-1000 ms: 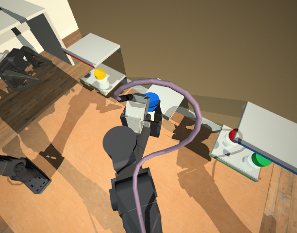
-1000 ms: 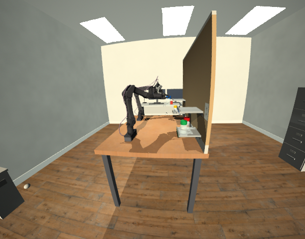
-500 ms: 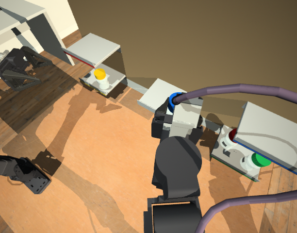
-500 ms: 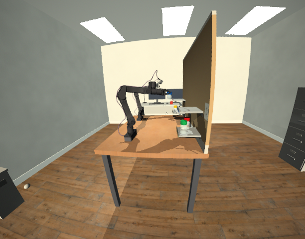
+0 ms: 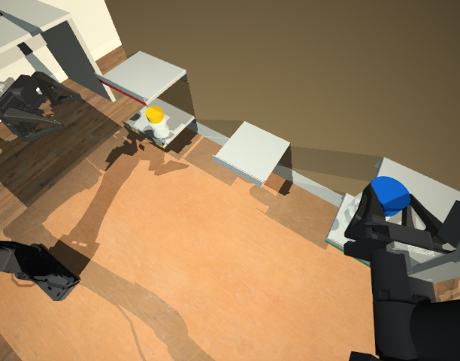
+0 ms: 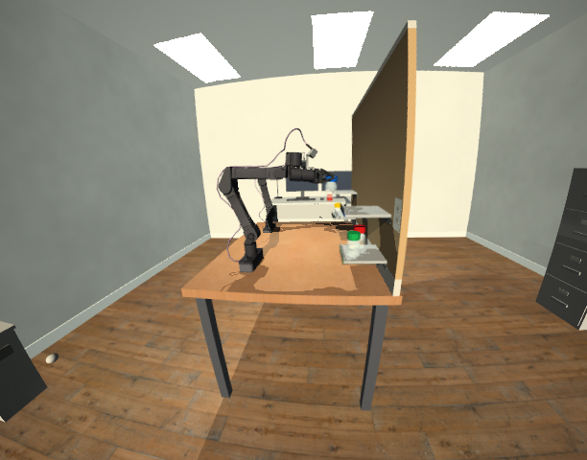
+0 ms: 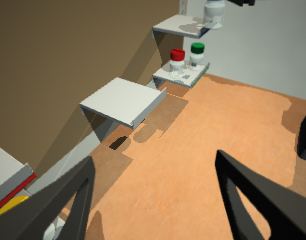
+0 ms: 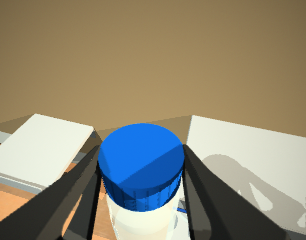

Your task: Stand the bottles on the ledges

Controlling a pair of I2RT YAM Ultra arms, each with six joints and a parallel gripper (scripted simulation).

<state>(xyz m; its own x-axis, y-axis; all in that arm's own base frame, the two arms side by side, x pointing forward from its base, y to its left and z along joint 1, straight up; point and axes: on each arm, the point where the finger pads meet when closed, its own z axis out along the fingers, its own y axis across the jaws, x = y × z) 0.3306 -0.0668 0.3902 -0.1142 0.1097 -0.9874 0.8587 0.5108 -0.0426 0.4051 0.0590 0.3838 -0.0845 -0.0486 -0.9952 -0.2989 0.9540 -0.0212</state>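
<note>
My right gripper is now 50 mm above the blue-capped bottle. From my right hand the other things lie so: green-capped bottle: 70 mm ahead, 180 mm to the right, 280 mm below; red-capped bottle: 120 mm ahead, 80 mm to the right, 280 mm below; brown wall: 250 mm ahead, 250 mm to the left, 20 mm above.
</note>
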